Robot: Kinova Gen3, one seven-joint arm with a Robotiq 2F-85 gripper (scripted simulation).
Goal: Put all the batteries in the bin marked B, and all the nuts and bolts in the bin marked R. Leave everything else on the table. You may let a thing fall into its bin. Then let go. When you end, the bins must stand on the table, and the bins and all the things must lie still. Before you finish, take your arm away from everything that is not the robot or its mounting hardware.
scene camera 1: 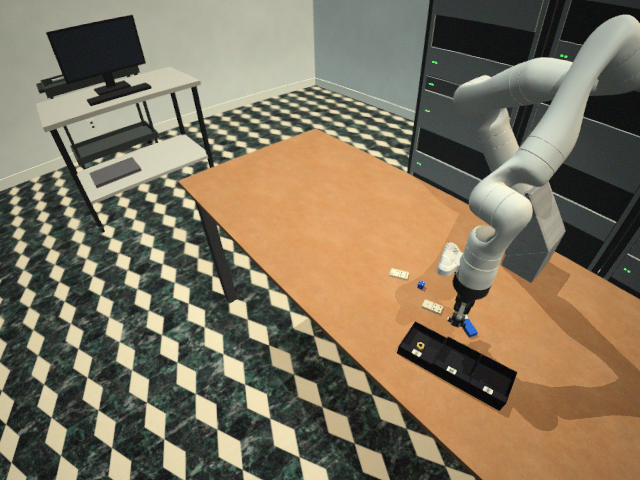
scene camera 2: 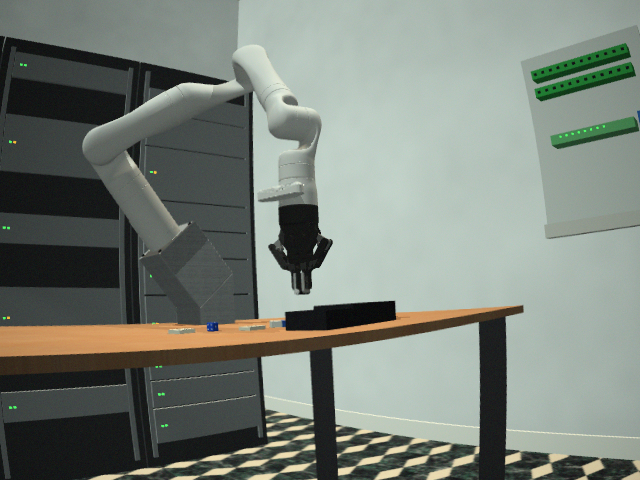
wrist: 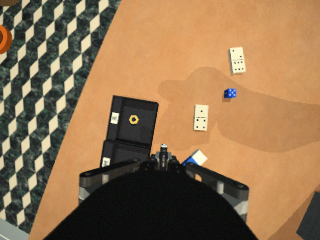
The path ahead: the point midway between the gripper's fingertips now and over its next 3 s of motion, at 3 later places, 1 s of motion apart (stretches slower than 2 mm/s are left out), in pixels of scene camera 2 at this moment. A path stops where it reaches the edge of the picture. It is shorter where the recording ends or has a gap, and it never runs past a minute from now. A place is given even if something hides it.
My gripper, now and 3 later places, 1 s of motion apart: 302,292; 363,289; 364,305; 362,305
